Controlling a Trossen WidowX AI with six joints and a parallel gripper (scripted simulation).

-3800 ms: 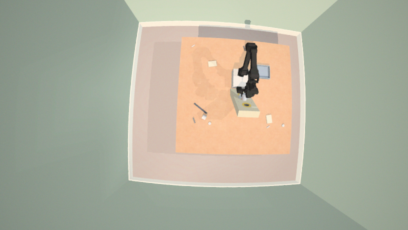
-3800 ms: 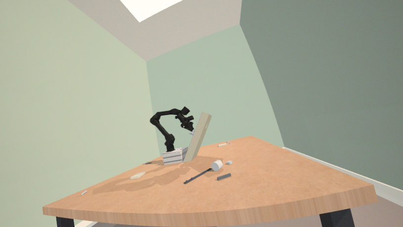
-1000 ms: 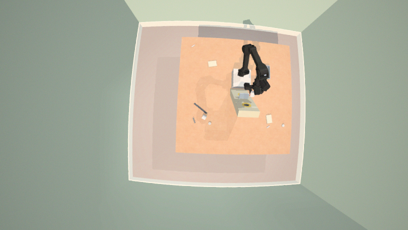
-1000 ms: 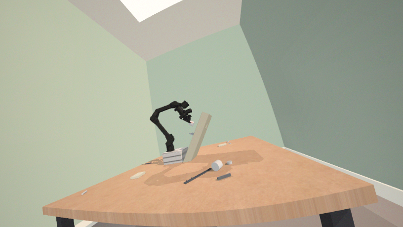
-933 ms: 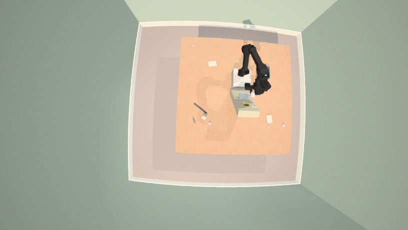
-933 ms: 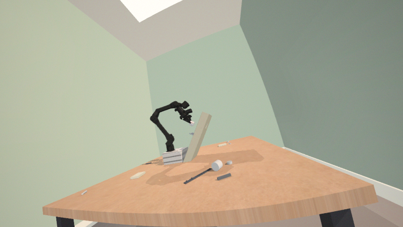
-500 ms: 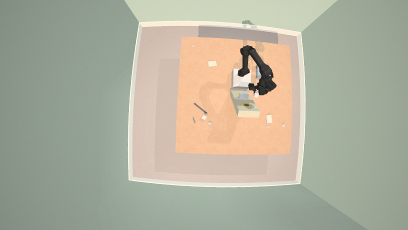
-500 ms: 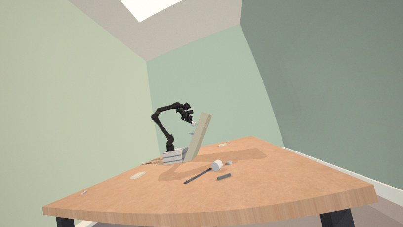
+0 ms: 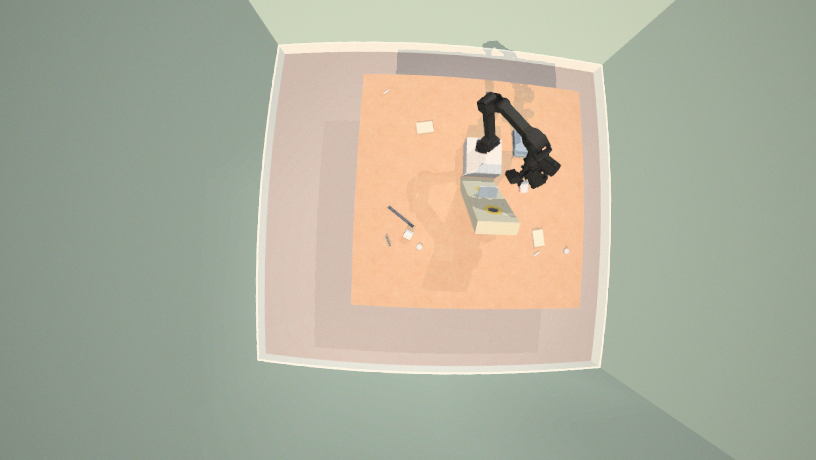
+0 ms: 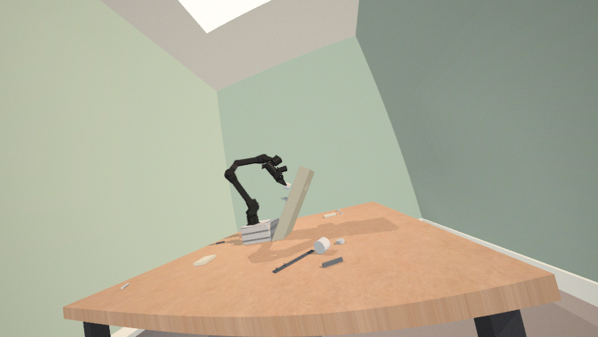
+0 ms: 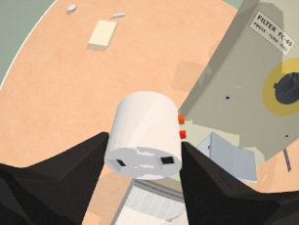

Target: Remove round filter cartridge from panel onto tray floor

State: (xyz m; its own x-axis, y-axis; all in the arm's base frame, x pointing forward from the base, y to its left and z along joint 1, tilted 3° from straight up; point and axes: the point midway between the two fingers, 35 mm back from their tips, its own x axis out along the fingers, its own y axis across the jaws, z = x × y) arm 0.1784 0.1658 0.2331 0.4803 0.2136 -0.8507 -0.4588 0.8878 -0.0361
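Right now the blue-grey tray is 32 cm behind my gripper tip, 9 cm to the left of it and 29 cm below it. The rest, counted from my gripper tip: round filter cartridge: right at my gripper tip.
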